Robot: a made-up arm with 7 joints. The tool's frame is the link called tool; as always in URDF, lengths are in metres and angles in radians.
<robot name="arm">
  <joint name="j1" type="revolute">
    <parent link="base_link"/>
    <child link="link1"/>
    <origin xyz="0.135 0.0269 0.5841" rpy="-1.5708 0 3.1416"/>
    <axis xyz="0 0 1"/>
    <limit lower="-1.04" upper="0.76"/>
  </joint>
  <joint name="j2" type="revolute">
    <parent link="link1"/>
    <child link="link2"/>
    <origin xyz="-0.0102 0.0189 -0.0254" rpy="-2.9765 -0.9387 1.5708"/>
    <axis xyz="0 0 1"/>
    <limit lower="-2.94" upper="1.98"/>
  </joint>
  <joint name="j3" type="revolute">
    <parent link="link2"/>
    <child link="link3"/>
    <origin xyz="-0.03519 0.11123 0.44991" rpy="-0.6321 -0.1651 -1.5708"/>
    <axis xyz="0 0 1"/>
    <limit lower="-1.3" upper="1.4"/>
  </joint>
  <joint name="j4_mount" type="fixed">
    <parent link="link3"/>
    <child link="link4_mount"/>
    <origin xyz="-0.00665 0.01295 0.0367"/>
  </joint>
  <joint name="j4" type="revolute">
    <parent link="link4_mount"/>
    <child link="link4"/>
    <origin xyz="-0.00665 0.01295 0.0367" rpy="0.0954 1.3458 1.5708"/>
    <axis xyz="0 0 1"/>
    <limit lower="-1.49" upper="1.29"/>
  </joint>
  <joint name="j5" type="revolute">
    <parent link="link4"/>
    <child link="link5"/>
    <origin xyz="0.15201 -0.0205 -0.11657" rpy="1.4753 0 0"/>
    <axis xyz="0 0 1"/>
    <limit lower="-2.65" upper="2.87"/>
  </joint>
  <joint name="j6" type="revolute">
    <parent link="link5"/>
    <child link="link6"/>
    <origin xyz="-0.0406 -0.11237 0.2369" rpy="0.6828 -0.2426 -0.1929"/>
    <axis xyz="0 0 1"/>
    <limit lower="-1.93" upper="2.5"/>
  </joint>
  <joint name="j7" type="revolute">
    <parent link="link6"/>
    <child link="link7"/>
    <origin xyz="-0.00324 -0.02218 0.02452" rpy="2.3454 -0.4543 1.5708"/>
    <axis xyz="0 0 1"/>
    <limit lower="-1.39" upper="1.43"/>
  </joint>
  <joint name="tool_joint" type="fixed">
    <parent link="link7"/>
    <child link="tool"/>
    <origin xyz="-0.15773 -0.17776 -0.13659" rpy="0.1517 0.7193 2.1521"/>
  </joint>
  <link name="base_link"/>
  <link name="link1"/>
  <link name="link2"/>
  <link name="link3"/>
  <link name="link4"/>
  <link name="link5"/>
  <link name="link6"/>
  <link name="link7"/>
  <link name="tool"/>
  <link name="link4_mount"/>
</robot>
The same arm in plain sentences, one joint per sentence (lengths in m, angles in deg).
The arm has seven revolute joints in a row. What follows holds with every joint at zero, and every direction is one of the base frame's. Joint 1 is mounted 0.135 m along +x and 0.0269 m along +y and 0.5841 m along +z from the base frame's origin and turns about -y, from -59.59 to 43.54 deg. Joint 2 is mounted 0.0102 m along +x and 0.0254 m along +y and 0.0189 m along -z from joint 1 and turns about the direction (0.164304, 0.582815, -0.795821), from -168.45 to 113.45 deg. Joint 3 is mounted 0.0358 m along -x and 0.3014 m along +y and 0.352 m along -z from joint 2 and turns about -z, from -74.48 to 80.21 deg. Joint 4 is mounted 0.0133 m along -x and 0.0259 m along -y and 0.0734 m along -z from joint 3 and turns about the direction (0.095296, -0.970358, -0.22209), from -85.37 to 73.91 deg. Joint 5 is mounted 0.0093 m along +x and 0.0811 m along +y and 0.1745 m along +z from joint 4 and turns about the direction (1, -0.0001, 0), from -151.83 to 164.44 deg. Joint 6 is mounted 0.2369 m along +x and 0.1186 m along +y and 0.0145 m along -z from joint 5 and turns about the direction (0.753109, 0.636608, -0.166002), from -110.58 to 143.24 deg. Joint 7 is mounted 0.0041 m along +x and 0.0328 m along +y and 0.0033 m along -z from joint 6 and turns about the direction (-0.113699, -0.658894, 0.743593), from -79.64 to 81.93 deg. The tool frame, which is the frame that the pose is given for, is mounted 0.2051 m along -x and 0.0434 m along +y and 0.1766 m along -z from joint 7; its axes are the base frame's turned by roll 0, pitch 0 and yaw 90 deg (as in URDF: about the fixed x, then y, then z).
